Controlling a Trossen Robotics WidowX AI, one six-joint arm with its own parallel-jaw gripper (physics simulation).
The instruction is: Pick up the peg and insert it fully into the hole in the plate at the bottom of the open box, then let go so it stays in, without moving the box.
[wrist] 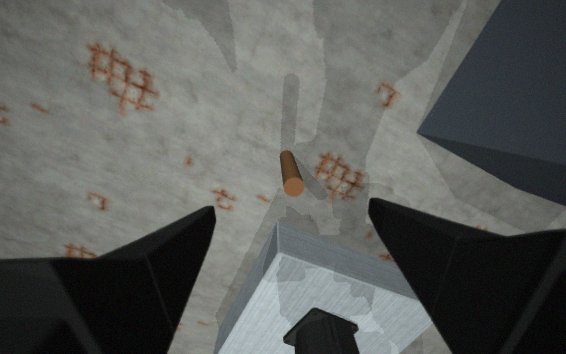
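Where they show: gripper, fingertip midpoint: [292,209]; arm's base, origin of the base link: [319,332].
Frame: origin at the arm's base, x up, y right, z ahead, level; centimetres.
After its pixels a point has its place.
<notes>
The peg [291,173] {x 1.8, y -14.0, z 15.2 cm}, an orange-brown cylinder, stands upright on the marbled grey surface near the middle of the wrist view, its round top end facing the camera. My gripper [292,209] {x 4.7, y -13.5, z 14.1 cm} is open, with one black finger at the lower left and the other at the lower right. The peg shows between and a little beyond the fingertips, touching neither. A dark blue-grey body [510,95] {x 1.0, y -3.9, z 27.7 cm}, likely the box's outside, is partly in view at the upper right. The plate and its hole do not show.
A brushed silver metal block [310,295] {x 0.0, y -4.5, z 4.5 cm} lies at the bottom centre, close to the peg on the near side and between the fingers in the view. A black part [325,332] {x 1.9, y -1.7, z 2.6 cm} shows in front of it at the bottom edge. The surface [190,120] {x -5.4, y -23.4, z 12.9 cm} has rust-coloured marks and shadows.
</notes>
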